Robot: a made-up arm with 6 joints. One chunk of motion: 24 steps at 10 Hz.
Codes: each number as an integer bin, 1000 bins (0 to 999) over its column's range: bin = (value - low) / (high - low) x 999, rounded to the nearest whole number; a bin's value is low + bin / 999 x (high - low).
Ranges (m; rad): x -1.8..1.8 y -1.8..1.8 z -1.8..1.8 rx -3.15..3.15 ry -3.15..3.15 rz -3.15..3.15
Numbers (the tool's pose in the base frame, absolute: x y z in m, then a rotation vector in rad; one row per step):
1: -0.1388 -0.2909 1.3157 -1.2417 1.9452 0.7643
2: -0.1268 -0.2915 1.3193 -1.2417 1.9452 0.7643
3: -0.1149 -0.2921 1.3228 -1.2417 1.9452 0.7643
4: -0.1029 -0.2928 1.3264 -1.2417 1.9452 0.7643
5: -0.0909 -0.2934 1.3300 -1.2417 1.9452 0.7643
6: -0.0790 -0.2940 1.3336 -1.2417 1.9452 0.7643
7: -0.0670 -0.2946 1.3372 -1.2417 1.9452 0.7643
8: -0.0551 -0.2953 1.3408 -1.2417 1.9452 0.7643
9: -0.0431 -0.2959 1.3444 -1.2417 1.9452 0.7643
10: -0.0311 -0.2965 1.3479 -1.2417 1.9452 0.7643
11: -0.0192 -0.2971 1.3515 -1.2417 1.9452 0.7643
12: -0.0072 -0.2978 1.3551 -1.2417 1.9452 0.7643
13: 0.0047 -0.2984 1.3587 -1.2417 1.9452 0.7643
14: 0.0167 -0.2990 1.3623 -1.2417 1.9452 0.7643
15: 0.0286 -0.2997 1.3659 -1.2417 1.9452 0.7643
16: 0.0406 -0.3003 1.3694 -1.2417 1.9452 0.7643
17: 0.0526 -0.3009 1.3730 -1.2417 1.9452 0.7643
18: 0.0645 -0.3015 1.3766 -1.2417 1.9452 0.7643
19: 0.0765 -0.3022 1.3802 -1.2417 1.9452 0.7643
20: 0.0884 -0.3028 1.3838 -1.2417 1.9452 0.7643
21: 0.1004 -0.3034 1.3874 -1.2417 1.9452 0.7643
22: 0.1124 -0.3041 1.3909 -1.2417 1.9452 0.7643
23: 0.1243 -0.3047 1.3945 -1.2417 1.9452 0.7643
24: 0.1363 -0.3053 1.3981 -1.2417 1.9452 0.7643
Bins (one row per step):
1: 461 419 865 303 808 621
2: 464 419 866 303 808 621
3: 468 418 867 303 808 621
4: 471 418 868 303 808 621
5: 474 418 869 303 808 621
6: 478 418 870 303 808 621
7: 481 418 871 303 808 621
8: 484 418 872 303 808 621
9: 488 417 873 303 808 621
10: 491 417 874 303 808 621
11: 494 417 875 303 808 621
12: 498 417 876 303 808 621
13: 501 417 877 303 808 621
14: 504 417 878 303 808 621
15: 507 416 879 303 808 621
16: 511 416 880 303 808 621
17: 514 416 881 303 808 621
18: 517 416 882 303 808 621
19: 521 416 883 303 808 621
20: 524 415 884 303 808 621
21: 527 415 885 303 808 621
22: 531 415 885 303 808 621
23: 534 415 886 303 808 621
24: 537 415 887 303 808 621

